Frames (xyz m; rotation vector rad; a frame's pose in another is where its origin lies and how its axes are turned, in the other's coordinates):
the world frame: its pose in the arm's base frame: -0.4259 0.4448 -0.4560 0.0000 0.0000 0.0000
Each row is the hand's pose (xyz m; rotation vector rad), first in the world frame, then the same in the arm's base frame.
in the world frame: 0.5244 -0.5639 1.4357 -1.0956 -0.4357 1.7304
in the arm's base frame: 0.0985 -0.1191 0.9797 -1.0956 -0.4357 1.7304
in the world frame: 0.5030 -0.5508 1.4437 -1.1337 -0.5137 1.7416
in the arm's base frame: 0.0771 -0.1060 0.9877 -1.1337 -0.5137 1.7416
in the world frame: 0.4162 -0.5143 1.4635 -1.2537 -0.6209 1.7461
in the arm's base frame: -0.0097 -0.0695 1.0075 -1.2537 -0.6209 1.7461
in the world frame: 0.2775 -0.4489 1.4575 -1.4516 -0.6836 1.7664
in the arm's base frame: -0.1484 -0.0041 1.0015 -1.4516 -0.6836 1.7664
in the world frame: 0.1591 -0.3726 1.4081 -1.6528 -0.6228 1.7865
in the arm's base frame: -0.2668 0.0722 0.9521 -1.6528 -0.6228 1.7865
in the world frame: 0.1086 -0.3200 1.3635 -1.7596 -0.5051 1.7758
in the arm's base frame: -0.3173 0.1248 0.9075 -1.7596 -0.5051 1.7758
